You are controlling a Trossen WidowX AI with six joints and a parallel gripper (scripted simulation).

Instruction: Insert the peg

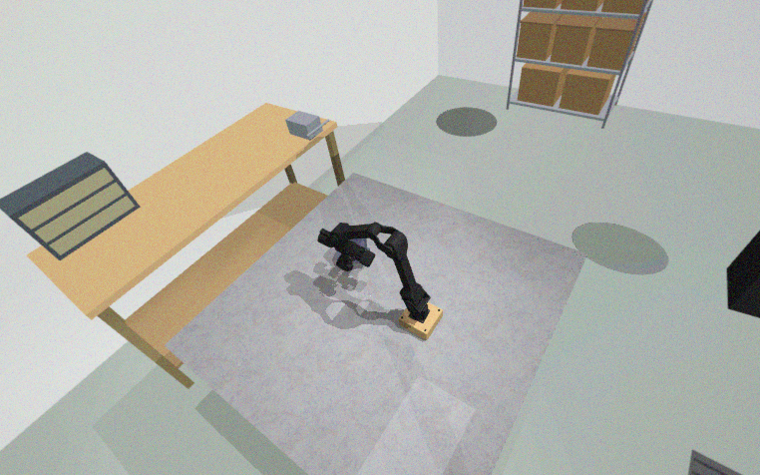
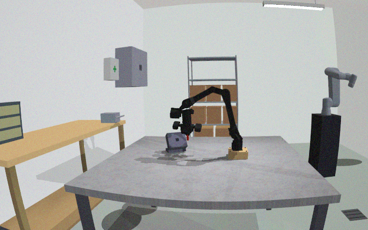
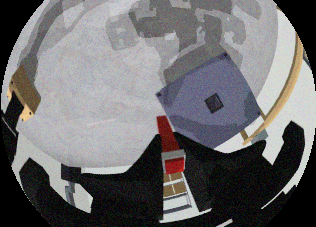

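Now: gripper tip 8 cm short of the sloped panel, 4 cm to the left of it and 4 cm above it. Also, from my gripper tip: red peg 1 cm to the left, 1 cm above.
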